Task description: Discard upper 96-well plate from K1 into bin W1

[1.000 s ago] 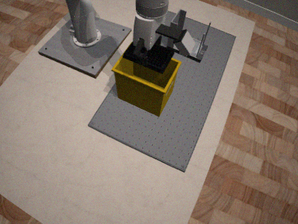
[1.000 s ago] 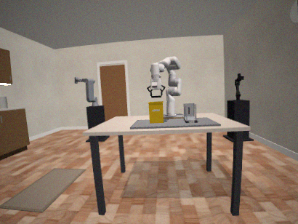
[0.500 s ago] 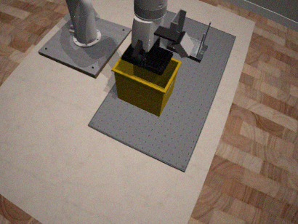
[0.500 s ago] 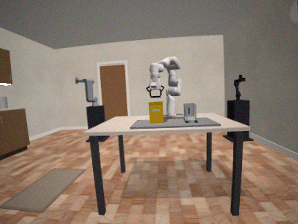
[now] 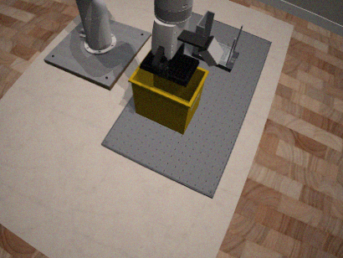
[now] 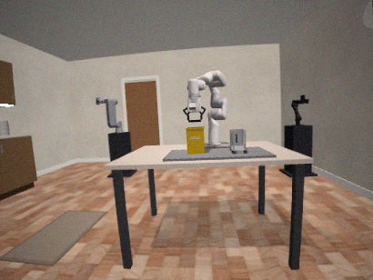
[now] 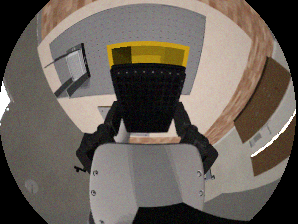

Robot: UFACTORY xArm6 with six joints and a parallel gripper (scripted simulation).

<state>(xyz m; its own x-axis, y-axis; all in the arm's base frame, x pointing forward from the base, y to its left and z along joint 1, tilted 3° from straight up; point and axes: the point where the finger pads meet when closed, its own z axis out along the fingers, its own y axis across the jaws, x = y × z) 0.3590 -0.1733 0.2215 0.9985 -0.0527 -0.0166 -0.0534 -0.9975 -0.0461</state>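
My gripper is now 15 cm above the yellow plastics bin W1. From my hand the other things lie so: pale plate 6 cm ahead, 29 cm to the left, 21 cm below; black 96-well plate 1 cm below.
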